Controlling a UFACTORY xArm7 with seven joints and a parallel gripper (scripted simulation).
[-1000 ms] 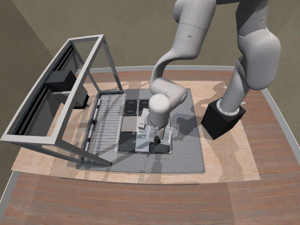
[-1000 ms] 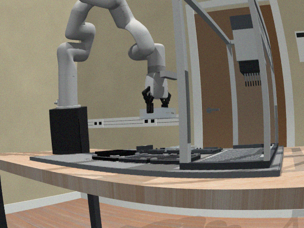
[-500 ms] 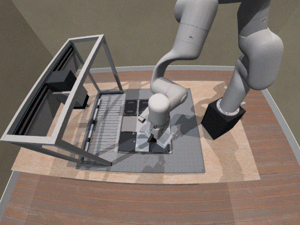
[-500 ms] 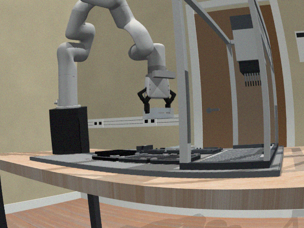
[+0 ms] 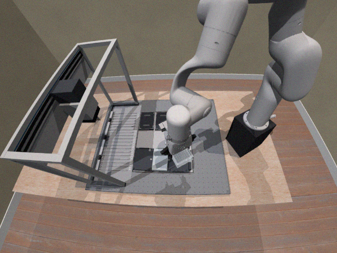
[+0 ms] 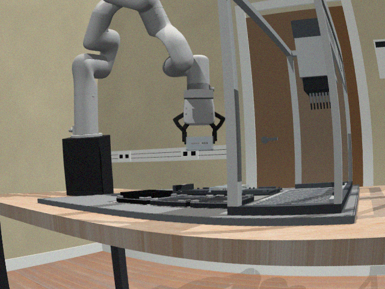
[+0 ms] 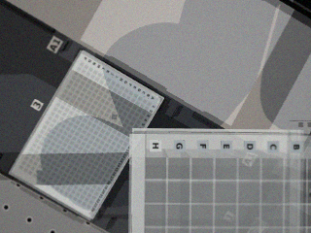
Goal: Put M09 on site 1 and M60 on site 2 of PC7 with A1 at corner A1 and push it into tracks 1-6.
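My gripper is now 1 cm above the deep-well block M09. Also, from my hand: 384-well plate M60: 10 cm ahead, 2 cm to the right, 15 cm below; then black plate m06: 6 cm behind, 26 cm to the right, 15 cm below; then dark carrier PC7: 10 cm ahead, 2 cm to the right, 15 cm below.
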